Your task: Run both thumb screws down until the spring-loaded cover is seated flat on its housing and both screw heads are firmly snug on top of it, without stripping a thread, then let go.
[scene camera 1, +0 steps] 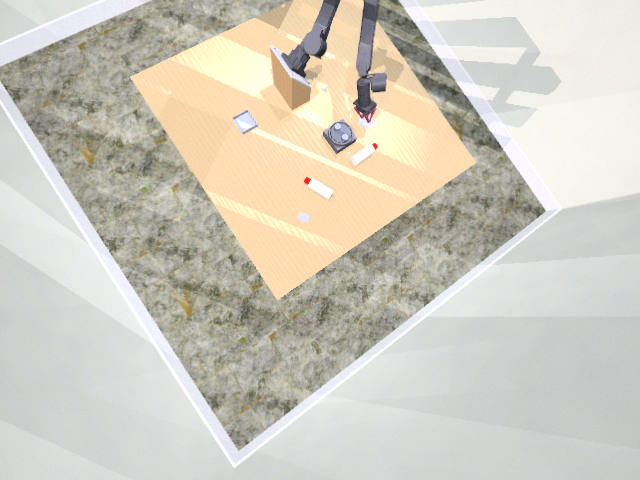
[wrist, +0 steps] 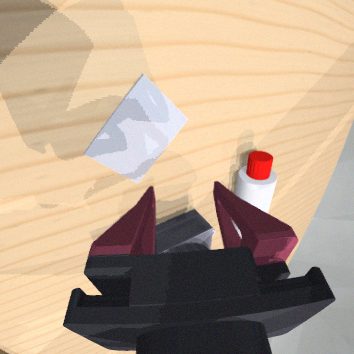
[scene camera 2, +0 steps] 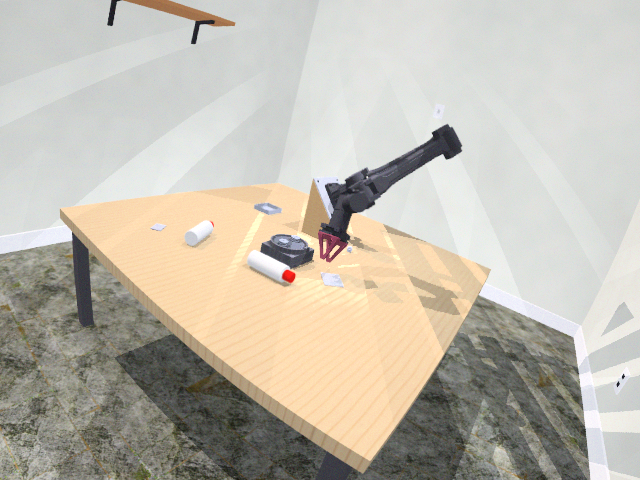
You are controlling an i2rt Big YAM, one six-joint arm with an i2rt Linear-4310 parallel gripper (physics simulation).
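Frame: origin at the arm's base, x ahead, y left, z up, level; millimetres.
Seen in the pictures: gripper, fingertip midpoint: [scene camera 1: 365, 120] [wrist: 183, 189] [scene camera 2: 325, 260]; arm's base at its link origin: [scene camera 1: 292, 66] [scene camera 2: 335, 198].
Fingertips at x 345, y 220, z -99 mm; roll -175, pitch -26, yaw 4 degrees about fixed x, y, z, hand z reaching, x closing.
Observation:
Offsets run from my fingertips to a thing's top centre. "pt": to the spot under its first point.
The dark square housing @[dx -8, dy -149, dz +0 mm] [scene camera 1: 336, 146] [scene camera 2: 279, 255] [wrist: 182, 226] sits on the table with the round grey cover @[dx -8, dy -149, dz -1 mm] [scene camera 1: 340, 132] [scene camera 2: 289, 247] on top. Two light screw heads show on the cover, one screw head @[pt dx -39, dy -152, dz +10 mm] [scene camera 1: 337, 126] [scene camera 2: 296, 238] and the other screw head [scene camera 1: 345, 136] [scene camera 2: 283, 241]. I cannot tell how snug they are or whether the cover is flat. My gripper [scene camera 1: 366, 119] [scene camera 2: 325, 258] [wrist: 183, 189] is partly open and empty. It hangs beside the housing, above table height, its fingers apart from the screws. In the wrist view my gripper body hides most of the housing.
A white red-capped bottle @[dx +136, dy -87, dz -6 mm] [scene camera 1: 363, 155] [scene camera 2: 267, 266] [wrist: 257, 192] lies near the housing; another bottle @[dx +165, dy -391, dz -6 mm] [scene camera 1: 320, 188] [scene camera 2: 198, 233] lies farther off. A pale square @[pt dx +0, dy +23, dz -53 mm] [scene camera 1: 366, 124] [scene camera 2: 331, 280] [wrist: 137, 130] lies near my gripper. A shallow tray @[dx -308, dy -522, dz -36 mm] [scene camera 1: 236, 122] and a slanted board [scene camera 1: 285, 80] [scene camera 2: 313, 214] stand beyond.

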